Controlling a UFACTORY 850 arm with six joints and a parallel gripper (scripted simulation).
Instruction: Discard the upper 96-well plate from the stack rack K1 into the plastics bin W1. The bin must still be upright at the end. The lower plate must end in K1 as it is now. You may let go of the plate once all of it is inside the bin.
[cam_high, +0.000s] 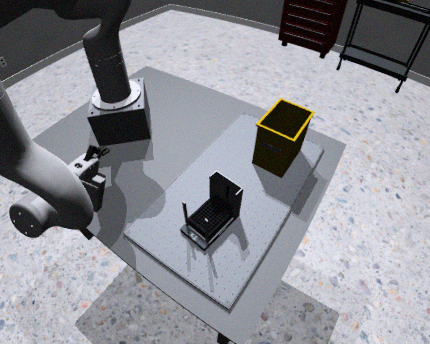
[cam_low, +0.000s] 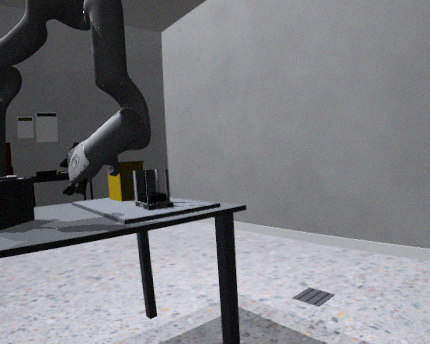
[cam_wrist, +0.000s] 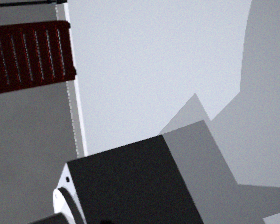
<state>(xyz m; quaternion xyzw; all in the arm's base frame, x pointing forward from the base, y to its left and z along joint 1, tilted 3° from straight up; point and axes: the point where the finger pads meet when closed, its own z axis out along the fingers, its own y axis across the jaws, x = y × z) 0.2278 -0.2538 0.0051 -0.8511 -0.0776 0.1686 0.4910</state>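
My gripper is now 330 mm short of the black 96-well plate, 100 mm to the right of it and 100 mm above it. Round my hand: plastics bin W1: 450 mm to the left, 370 mm ahead, 50 mm below.
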